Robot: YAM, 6 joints.
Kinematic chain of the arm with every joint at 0, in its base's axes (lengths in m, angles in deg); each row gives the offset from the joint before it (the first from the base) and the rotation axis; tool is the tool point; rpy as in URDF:
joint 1: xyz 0 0 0.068 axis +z
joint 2: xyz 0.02 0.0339 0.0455 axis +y
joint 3: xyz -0.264 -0.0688 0 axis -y
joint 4: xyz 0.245 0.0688 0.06 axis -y
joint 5: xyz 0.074 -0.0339 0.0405 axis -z
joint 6: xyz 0.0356 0 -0.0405 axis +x
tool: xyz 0 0 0 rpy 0 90 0
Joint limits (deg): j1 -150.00..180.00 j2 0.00..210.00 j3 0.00..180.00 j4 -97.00..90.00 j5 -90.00..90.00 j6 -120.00..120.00
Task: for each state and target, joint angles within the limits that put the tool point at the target. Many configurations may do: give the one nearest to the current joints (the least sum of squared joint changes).
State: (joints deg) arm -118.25 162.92 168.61 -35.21 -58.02 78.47
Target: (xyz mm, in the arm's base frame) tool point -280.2 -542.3 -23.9
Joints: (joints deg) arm -119.66 188.71 166.37 -14.58 -44.27 78.47
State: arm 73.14 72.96 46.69 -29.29 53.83 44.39
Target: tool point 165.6 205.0 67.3
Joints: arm 57.08 108.90 42.86 -22.62 50.85 44.39
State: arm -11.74 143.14 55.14 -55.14 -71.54 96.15
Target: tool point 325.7 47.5 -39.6
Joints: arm 2.40 148.27 74.46 -46.59 -71.84 96.15
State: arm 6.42 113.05 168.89 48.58 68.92 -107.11
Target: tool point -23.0 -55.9 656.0
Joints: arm 32.46 97.42 180.00 75.78 78.02 -107.11
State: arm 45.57 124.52 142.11 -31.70 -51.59 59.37
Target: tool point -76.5 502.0 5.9
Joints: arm 95.48 157.52 116.72 -38.12 -52.44 59.37
